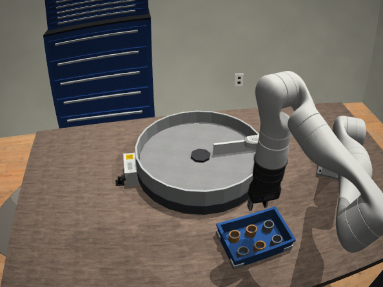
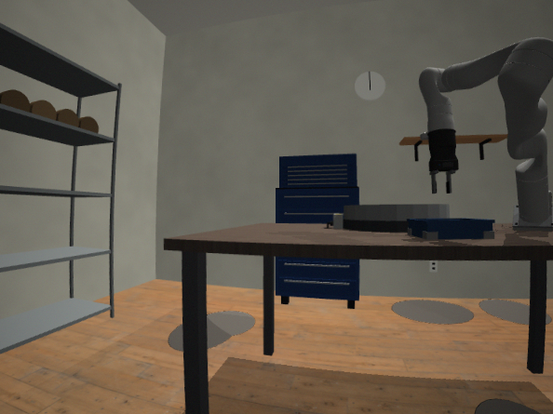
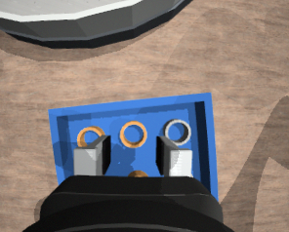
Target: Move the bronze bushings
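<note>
My hand is 30 mm to the right of the blue crate and 120 mm above it. Also, from my hand: turntable (90 mm ahead, 320 mm to the right, 90 mm below).
</note>
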